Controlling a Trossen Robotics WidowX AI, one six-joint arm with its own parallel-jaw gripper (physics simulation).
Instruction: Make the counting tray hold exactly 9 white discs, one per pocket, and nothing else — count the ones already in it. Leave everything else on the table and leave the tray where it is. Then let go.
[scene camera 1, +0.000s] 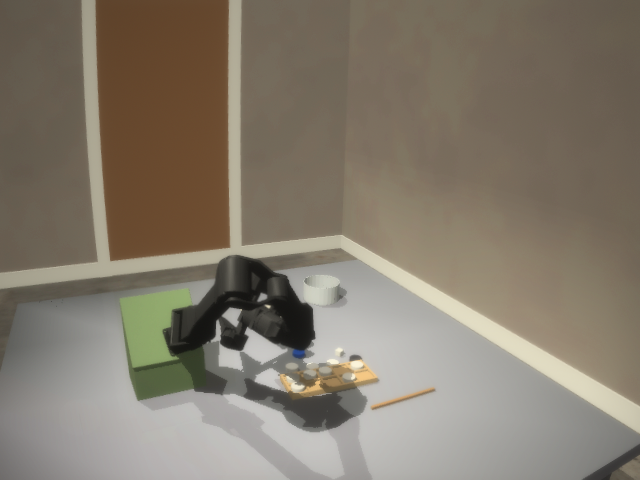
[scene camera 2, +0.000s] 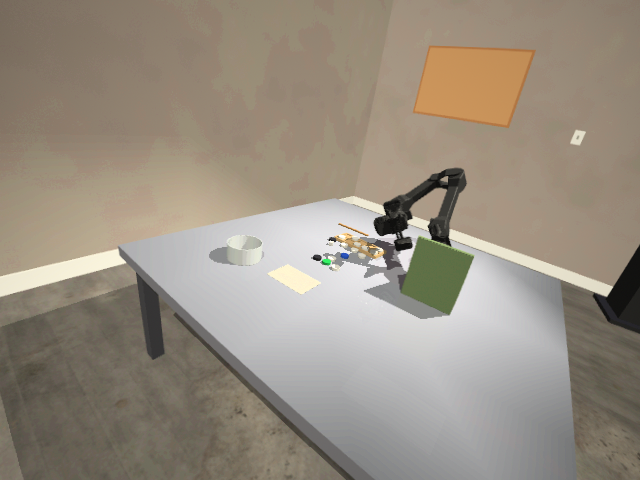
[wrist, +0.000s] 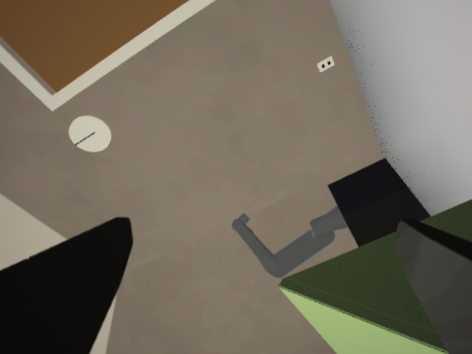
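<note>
The wooden counting tray (scene camera 1: 337, 387) (scene camera 2: 378, 254) lies on the table with several white discs in its pockets, such as one disc (scene camera 1: 357, 365) at its far right and another disc (scene camera 1: 297, 387) at its near left. Some of the discs lie in the arm's shadow. A loose white disc (scene camera 1: 339, 351) (scene camera 2: 334, 268), a blue disc (scene camera 1: 298, 353) (scene camera 2: 345, 255), a black disc (scene camera 1: 355, 357) (scene camera 2: 316, 257) and a green disc (scene camera 2: 326, 261) lie beside the tray. My gripper (scene camera 1: 233, 340) (scene camera 2: 404, 244) is open and empty. It hangs above the table between the tray and the green block. In the wrist view it faces the wall.
A green block (scene camera 1: 156, 340) (scene camera 2: 437, 273) (wrist: 361, 281) stands by the arm's base. A white round bowl (scene camera 1: 322, 289) (scene camera 2: 244, 249), a cream card (scene camera 2: 293, 279) and a thin wooden stick (scene camera 1: 403, 398) (scene camera 2: 352, 229) lie on the table.
</note>
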